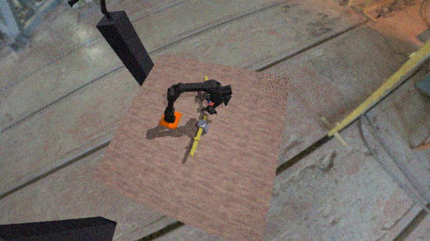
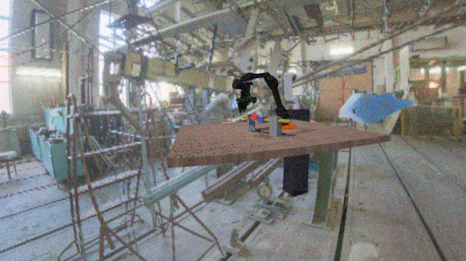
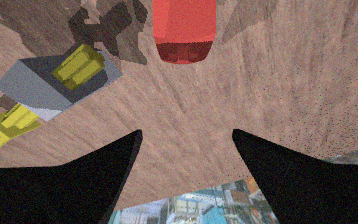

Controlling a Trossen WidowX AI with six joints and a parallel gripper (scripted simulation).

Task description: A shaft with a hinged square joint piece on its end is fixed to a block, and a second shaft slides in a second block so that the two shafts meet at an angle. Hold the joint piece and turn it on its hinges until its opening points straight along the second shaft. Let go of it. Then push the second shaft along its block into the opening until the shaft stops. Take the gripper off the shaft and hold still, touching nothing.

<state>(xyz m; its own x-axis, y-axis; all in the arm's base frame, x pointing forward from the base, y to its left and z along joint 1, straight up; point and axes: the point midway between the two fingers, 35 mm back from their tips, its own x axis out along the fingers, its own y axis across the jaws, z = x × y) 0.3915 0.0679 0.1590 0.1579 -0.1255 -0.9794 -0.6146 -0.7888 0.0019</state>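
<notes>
Right now my gripper tip is 70 mm past the red joint piece, 50 mm to the right of it and 30 mm above it.
</notes>
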